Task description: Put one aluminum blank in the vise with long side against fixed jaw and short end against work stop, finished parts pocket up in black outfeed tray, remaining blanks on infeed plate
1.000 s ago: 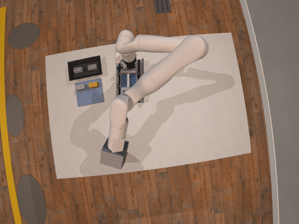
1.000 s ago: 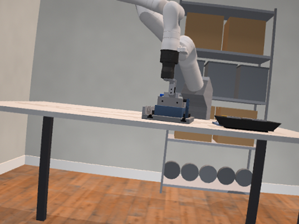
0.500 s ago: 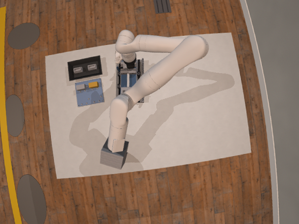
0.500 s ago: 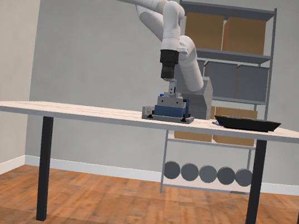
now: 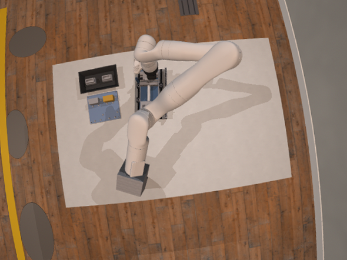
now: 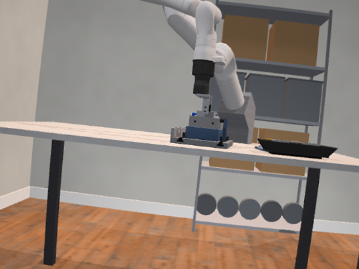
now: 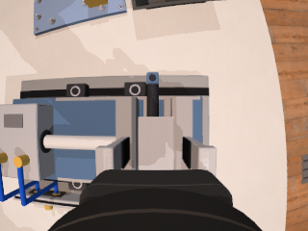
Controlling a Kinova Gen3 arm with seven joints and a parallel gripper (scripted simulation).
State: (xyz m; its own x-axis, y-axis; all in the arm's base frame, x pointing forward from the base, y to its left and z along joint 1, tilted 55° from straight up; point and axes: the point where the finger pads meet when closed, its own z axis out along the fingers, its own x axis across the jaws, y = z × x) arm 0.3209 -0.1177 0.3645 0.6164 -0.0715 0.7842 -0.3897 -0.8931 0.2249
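Right now my hand is 3 cm above the gray aluminum blank. From my hand the other things lie so: yellow brass blank (5 cm ahead, 26 cm to the left, 10 cm below); then vise (6 cm behind, 4 cm to the left, 8 cm below); then blue infeed plate (3 cm ahead, 32 cm to the left, 12 cm below).
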